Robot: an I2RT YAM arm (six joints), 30 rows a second.
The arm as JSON. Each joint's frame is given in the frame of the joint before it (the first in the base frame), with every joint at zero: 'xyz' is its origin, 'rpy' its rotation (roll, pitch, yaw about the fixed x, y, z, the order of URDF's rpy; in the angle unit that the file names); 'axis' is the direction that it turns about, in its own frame. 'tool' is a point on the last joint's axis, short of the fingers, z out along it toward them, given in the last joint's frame.
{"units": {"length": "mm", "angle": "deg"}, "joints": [
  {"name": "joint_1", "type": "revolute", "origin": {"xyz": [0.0, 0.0, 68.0], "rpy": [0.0, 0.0, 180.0]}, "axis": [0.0, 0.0, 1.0]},
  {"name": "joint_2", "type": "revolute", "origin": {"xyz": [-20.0, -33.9, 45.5], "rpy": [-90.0, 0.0, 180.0]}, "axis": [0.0, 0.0, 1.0]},
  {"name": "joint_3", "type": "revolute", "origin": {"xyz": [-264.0, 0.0, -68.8], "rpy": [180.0, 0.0, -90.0]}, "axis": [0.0, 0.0, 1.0]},
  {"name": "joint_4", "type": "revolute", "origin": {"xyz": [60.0, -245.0, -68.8], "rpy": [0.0, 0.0, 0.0]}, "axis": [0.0, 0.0, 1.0]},
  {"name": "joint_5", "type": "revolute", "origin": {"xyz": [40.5, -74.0, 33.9], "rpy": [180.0, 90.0, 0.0]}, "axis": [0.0, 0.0, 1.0]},
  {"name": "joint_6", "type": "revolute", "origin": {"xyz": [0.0, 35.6, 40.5], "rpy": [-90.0, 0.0, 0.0]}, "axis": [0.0, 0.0, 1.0]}
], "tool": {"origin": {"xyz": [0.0, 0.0, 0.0], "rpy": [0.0, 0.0, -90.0]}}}
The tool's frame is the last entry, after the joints.
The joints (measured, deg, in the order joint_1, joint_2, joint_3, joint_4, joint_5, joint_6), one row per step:
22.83 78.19 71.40 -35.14 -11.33 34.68
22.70 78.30 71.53 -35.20 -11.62 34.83
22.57 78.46 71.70 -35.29 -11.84 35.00
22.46 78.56 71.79 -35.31 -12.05 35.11
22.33 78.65 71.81 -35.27 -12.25 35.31
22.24 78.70 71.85 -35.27 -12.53 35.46
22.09 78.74 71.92 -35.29 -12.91 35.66
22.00 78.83 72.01 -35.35 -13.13 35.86
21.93 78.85 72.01 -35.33 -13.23 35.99
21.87 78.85 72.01 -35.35 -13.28 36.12
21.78 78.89 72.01 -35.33 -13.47 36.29
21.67 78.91 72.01 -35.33 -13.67 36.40
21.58 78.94 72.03 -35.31 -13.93 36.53
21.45 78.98 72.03 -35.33 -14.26 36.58
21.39 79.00 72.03 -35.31 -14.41 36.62
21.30 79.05 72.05 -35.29 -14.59 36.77
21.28 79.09 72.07 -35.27 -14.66 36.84
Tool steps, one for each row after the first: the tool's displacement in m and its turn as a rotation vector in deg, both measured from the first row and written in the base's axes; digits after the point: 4 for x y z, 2 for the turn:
0.0006 -0.0003 0.0002 0.25 0.18 -0.01
0.0014 -0.0006 0.0003 0.46 0.39 -0.09
0.0019 -0.0008 0.0003 0.64 0.52 -0.12
0.0025 -0.0012 0.0000 0.87 0.70 -0.23
0.0028 -0.0014 0.0000 1.13 0.85 -0.21
0.0032 -0.0018 0.0003 1.49 1.03 -0.21
0.0036 -0.0020 0.0003 1.72 1.24 -0.27
0.0038 -0.0023 0.0002 1.86 1.33 -0.35
0.0039 -0.0025 0.0002 1.96 1.42 -0.45
0.0042 -0.0028 0.0000 2.17 1.57 -0.51
0.0044 -0.0032 0.0000 2.35 1.69 -0.55
0.0046 -0.0034 0.0000 2.59 1.81 -0.53
0.0049 -0.0039 -0.0002 2.80 1.97 -0.45
0.0051 -0.0040 -0.0003 2.92 2.03 -0.42
0.0054 -0.0043 -0.0003 3.11 2.16 -0.48
0.0056 -0.0043 -0.0004 3.20 2.21 -0.49

